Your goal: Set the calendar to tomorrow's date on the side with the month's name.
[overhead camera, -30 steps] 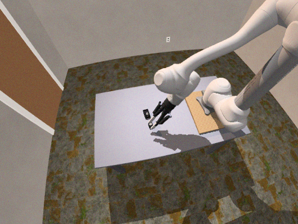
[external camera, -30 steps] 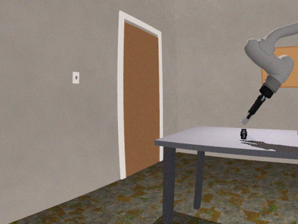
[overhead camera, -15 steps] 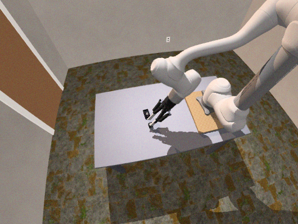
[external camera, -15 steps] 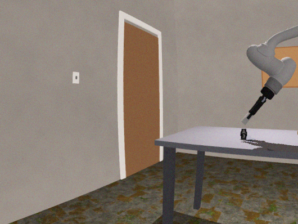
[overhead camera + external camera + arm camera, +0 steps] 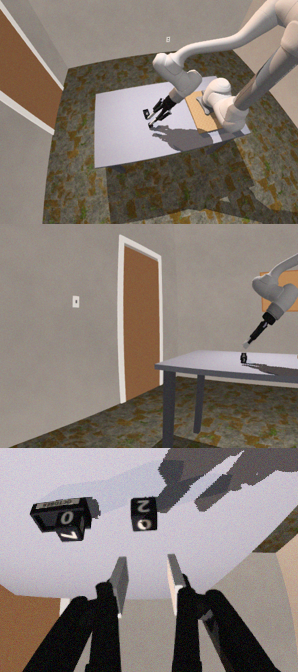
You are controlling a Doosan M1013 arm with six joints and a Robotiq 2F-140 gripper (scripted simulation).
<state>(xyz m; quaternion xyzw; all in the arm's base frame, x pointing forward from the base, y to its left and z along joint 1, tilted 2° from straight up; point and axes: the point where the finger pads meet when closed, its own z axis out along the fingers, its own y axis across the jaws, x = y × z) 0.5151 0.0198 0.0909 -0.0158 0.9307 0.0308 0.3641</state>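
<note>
My gripper is now 2 cm short of the dark cube and 9 cm above it.
</note>
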